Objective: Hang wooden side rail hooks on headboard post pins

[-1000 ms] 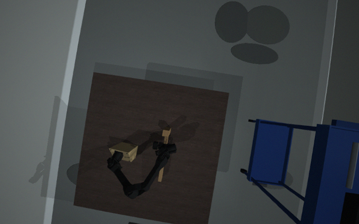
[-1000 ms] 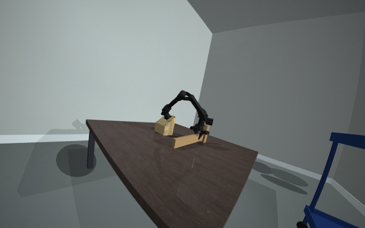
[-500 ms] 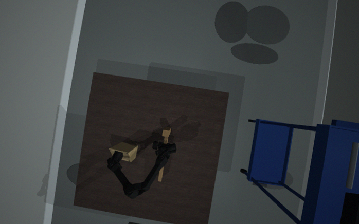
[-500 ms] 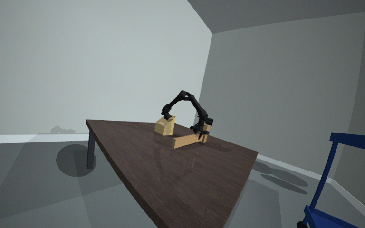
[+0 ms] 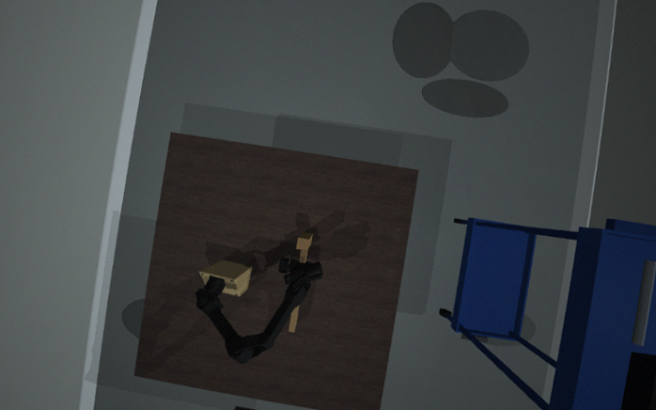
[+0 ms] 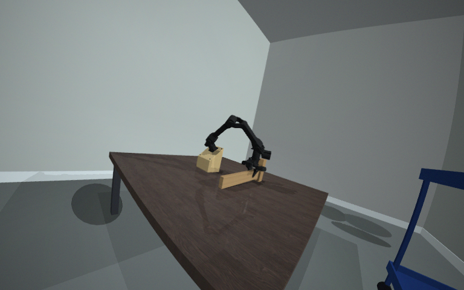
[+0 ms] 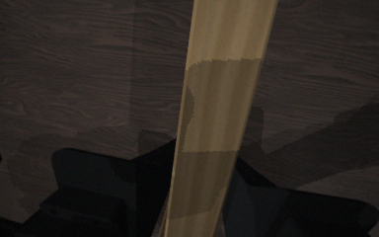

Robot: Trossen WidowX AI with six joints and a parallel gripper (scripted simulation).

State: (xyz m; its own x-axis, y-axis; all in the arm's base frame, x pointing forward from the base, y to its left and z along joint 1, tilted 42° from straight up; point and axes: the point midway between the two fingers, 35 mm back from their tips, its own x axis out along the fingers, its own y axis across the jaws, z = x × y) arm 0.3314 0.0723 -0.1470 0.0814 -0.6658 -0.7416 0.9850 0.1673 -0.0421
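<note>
Now: gripper tip 20 mm past the headboard post, 120 mm to the right of it and 40 mm below it.
</note>
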